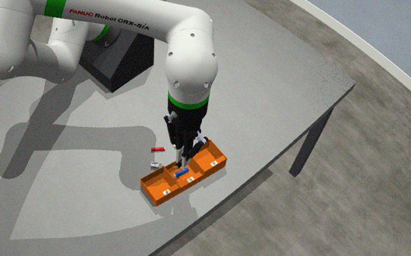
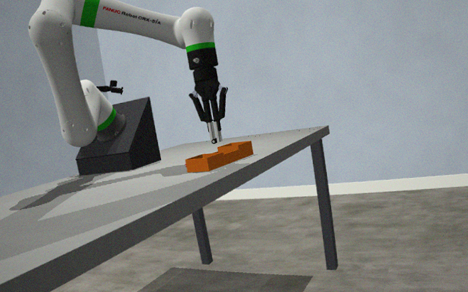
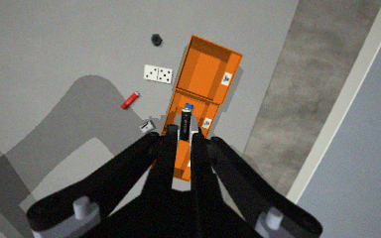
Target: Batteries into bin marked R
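Right now the orange bin is 8 cm below my hand and 1 cm ahead of it. From my hand the other things lie so: black battery 3 cm below; blue battery 9 cm below; white domino 10 cm below, 7 cm to the left, 6 cm behind.
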